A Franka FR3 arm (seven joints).
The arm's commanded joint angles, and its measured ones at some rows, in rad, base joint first. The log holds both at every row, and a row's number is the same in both.
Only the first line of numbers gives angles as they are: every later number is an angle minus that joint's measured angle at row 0.
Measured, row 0:
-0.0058, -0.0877, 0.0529, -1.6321, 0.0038, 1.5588, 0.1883
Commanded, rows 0 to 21:
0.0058, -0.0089, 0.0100, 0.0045, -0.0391, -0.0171, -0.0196
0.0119, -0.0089, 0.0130, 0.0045, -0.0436, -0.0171, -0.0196
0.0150, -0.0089, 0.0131, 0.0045, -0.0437, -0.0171, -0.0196
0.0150, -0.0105, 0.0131, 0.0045, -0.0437, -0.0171, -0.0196
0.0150, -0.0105, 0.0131, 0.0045, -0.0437, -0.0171, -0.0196
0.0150, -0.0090, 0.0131, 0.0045, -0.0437, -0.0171, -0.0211
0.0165, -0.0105, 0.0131, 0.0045, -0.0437, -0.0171, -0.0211
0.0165, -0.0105, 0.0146, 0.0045, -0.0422, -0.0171, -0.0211
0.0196, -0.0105, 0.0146, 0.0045, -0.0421, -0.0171, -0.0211
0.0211, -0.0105, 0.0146, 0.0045, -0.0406, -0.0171, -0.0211
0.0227, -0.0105, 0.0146, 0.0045, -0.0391, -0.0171, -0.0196
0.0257, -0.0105, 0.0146, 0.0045, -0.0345, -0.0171, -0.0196
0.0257, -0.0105, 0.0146, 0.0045, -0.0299, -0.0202, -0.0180
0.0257, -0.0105, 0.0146, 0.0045, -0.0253, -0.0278, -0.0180
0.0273, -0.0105, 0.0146, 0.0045, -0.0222, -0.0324, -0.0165
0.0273, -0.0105, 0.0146, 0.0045, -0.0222, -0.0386, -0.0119
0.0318, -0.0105, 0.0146, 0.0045, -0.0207, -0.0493, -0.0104
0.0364, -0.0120, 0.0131, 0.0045, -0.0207, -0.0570, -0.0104
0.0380, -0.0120, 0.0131, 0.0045, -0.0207, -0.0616, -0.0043
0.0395, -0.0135, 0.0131, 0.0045, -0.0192, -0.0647, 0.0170
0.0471, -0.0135, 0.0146, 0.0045, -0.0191, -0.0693, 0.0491
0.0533, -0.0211, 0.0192, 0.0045, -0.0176, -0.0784, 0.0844
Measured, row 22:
0.0377, -0.0054, 0.0157, 0.0001, -0.0276, -0.0474, 0.0118
